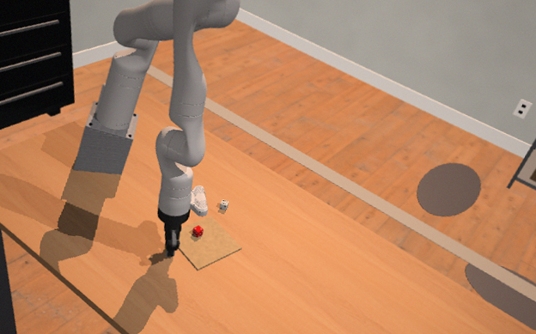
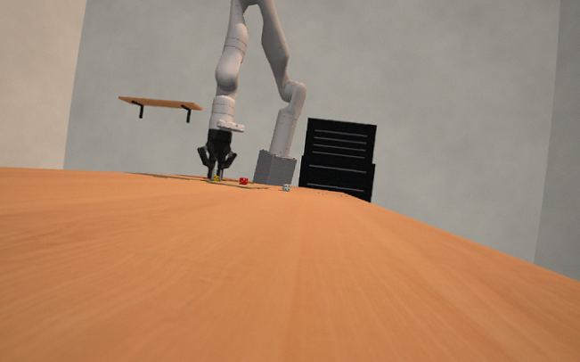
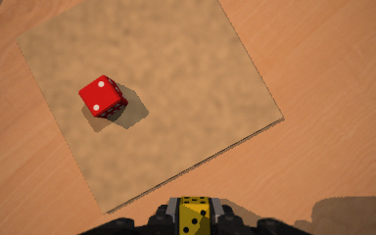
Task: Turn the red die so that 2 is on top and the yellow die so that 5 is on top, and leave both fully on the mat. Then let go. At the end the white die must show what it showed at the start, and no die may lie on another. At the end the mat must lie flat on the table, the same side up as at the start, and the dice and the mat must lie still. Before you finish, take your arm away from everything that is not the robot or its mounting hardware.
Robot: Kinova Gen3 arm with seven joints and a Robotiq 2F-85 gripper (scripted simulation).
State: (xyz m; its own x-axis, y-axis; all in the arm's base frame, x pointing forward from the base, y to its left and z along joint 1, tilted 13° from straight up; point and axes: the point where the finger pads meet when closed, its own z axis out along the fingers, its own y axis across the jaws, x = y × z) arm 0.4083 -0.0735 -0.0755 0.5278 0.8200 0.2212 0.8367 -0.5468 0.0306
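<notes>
Right now the yellow die is 10 mm below my hand. From my hand the other things lie so: white die 230 mm to the left, 50 mm behind, 10 mm below; tan mat 100 mm to the left, 20 mm below, 20 mm ahead; red die 100 mm to the left, 10 mm below, 10 mm behind.
</notes>
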